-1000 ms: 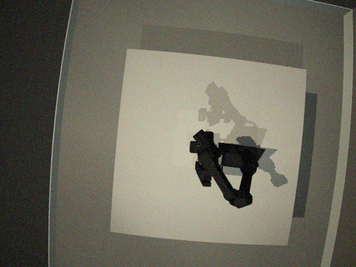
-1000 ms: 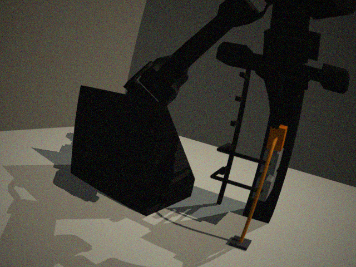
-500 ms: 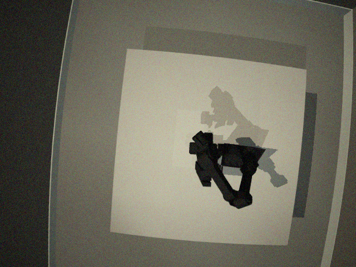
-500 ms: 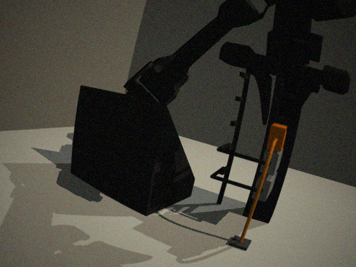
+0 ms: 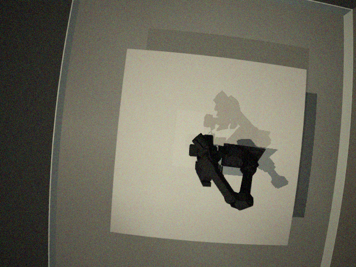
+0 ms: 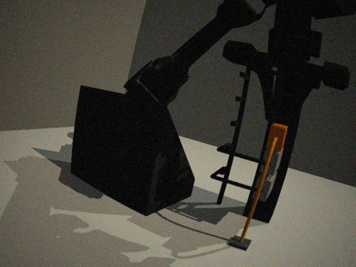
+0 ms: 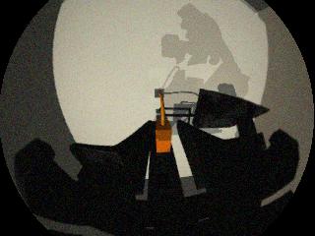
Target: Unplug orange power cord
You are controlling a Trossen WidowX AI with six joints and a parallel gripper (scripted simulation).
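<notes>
The orange plug is 6 cm to the left of my gripper tip, 1 cm below it and 1 cm behind it.
</notes>
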